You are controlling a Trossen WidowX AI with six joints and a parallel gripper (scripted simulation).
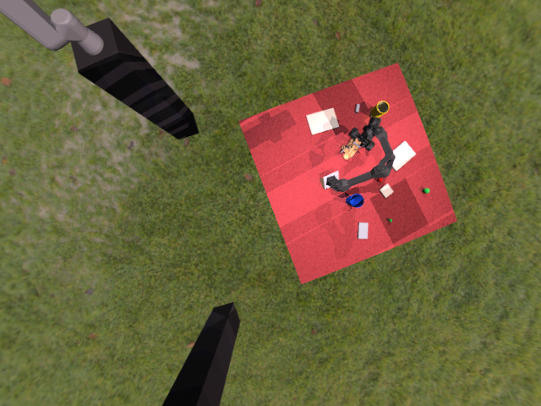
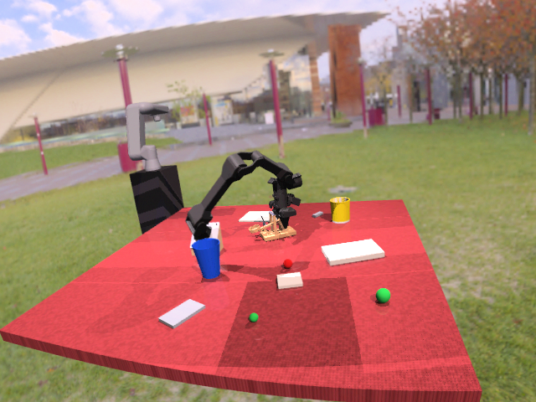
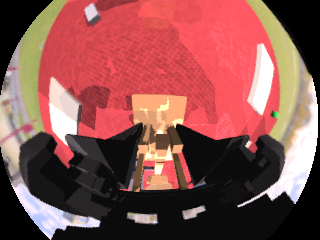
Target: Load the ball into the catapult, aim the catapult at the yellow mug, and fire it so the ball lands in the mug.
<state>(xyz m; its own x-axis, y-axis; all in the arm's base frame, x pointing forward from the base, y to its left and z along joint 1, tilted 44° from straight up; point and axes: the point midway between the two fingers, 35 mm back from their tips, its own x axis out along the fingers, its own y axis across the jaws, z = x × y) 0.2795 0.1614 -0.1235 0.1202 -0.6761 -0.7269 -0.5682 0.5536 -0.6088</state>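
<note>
Now: the red ball 31 cm to the right of my gripper tip, 10 cm ahead of it and 2 cm below it. Round my gripper tip: catapult (6 cm behind, 3 cm to the right, 2 cm above); then small grey block (25 cm to the left, 10 cm ahead, 3 cm below); then yellow mug (23 cm ahead, 17 cm to the left).
</note>
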